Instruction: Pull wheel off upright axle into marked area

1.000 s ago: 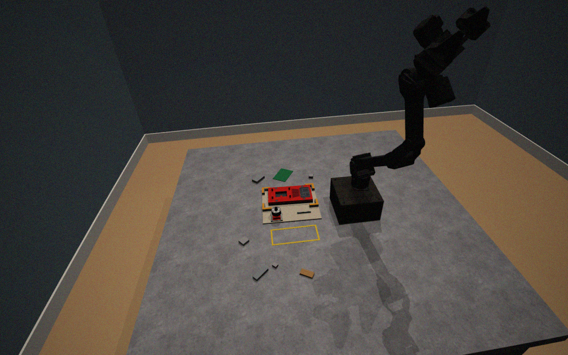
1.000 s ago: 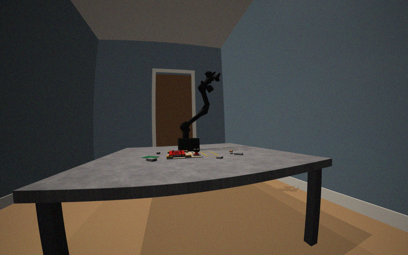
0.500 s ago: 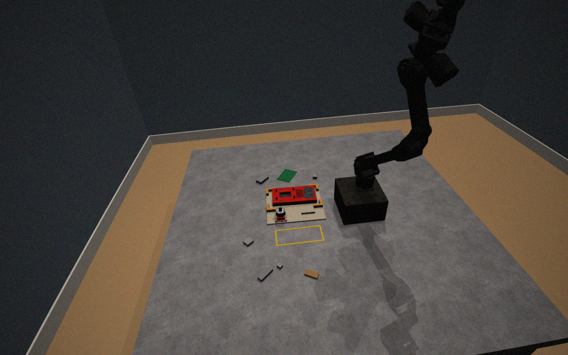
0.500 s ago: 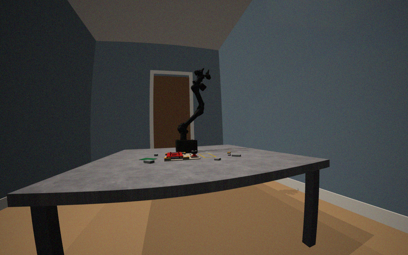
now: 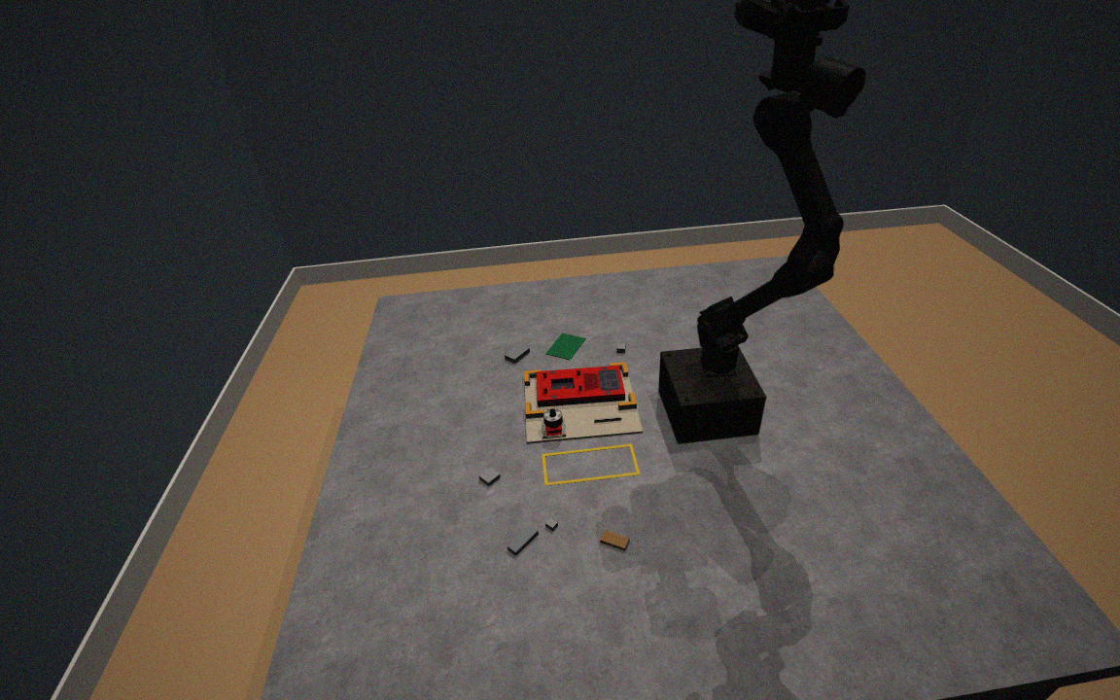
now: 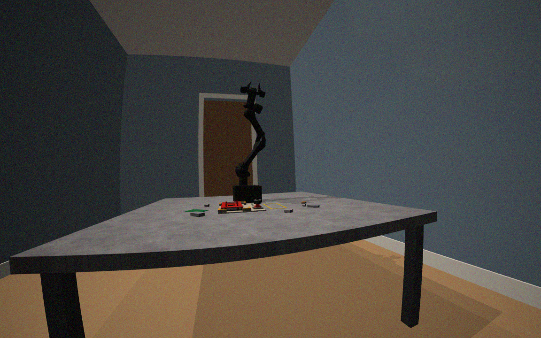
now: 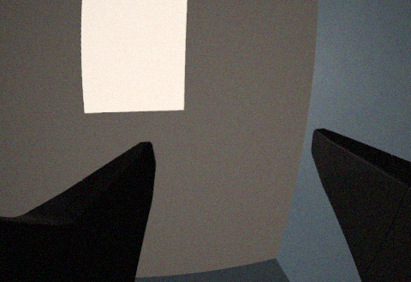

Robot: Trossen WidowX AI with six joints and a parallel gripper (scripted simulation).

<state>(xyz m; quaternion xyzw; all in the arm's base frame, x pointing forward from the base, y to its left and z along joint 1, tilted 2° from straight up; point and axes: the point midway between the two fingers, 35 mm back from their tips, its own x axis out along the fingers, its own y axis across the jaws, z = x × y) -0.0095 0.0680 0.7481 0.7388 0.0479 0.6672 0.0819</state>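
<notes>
My gripper tip is now 850 mm above the black axle, 380 mm short of it and 50 mm to the left of it. Round my gripper tip: wheel 850 mm below, 380 mm ahead, 50 mm to the right; green tile 890 mm below, 360 mm to the right, 340 mm ahead; brown tile 880 mm below, 270 mm ahead, 240 mm to the left.
</notes>
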